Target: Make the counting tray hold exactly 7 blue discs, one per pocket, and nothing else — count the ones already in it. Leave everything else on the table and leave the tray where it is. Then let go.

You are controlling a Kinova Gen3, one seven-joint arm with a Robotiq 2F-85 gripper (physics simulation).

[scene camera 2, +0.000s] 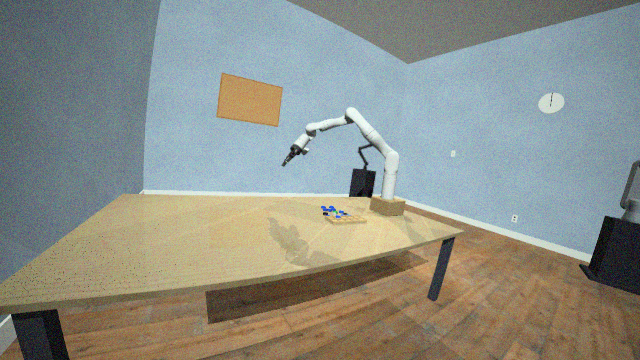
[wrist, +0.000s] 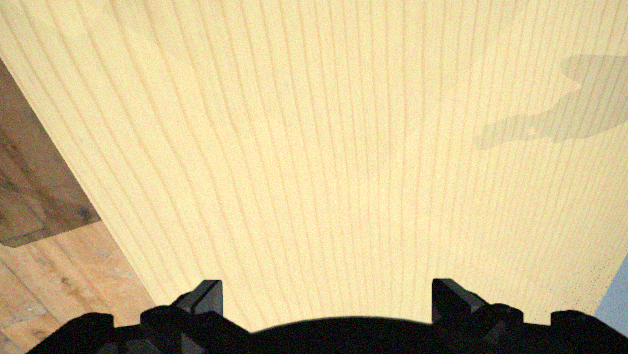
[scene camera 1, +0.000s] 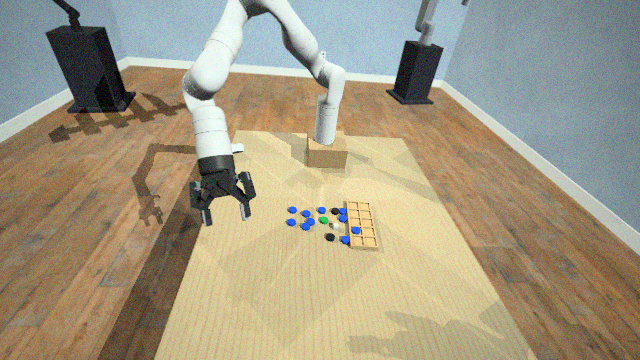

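Note:
The wooden counting tray [scene camera 1: 364, 247] [scene camera 2: 347, 222] lies on the table with two columns of pockets. One blue disc [scene camera 1: 356, 230] is in a pocket of its left column; the other pockets look empty. Three blue discs [scene camera 1: 343, 211] [scene camera 1: 343, 218] [scene camera 1: 345, 240] lie at the tray's left edge, apparently outside it. Several more blue discs [scene camera 1: 292, 210] [scene camera 1: 291, 222] [scene camera 1: 321, 210] lie further left. My gripper [scene camera 1: 226, 220] [scene camera 2: 284, 165] [wrist: 327, 302] is open and empty, high above the table and left of the discs. Tray and discs do not show in the wrist view.
A green disc [scene camera 1: 324, 220], a small white piece [scene camera 1: 335, 226] and two black discs [scene camera 1: 335, 211] [scene camera 1: 330, 237] lie between the blue discs and the tray. The arm's wooden base block [scene camera 1: 326, 155] [scene camera 2: 387, 206] stands behind them on the table [scene camera 1: 300, 300] [scene camera 2: 200, 240] [wrist: 325, 150].

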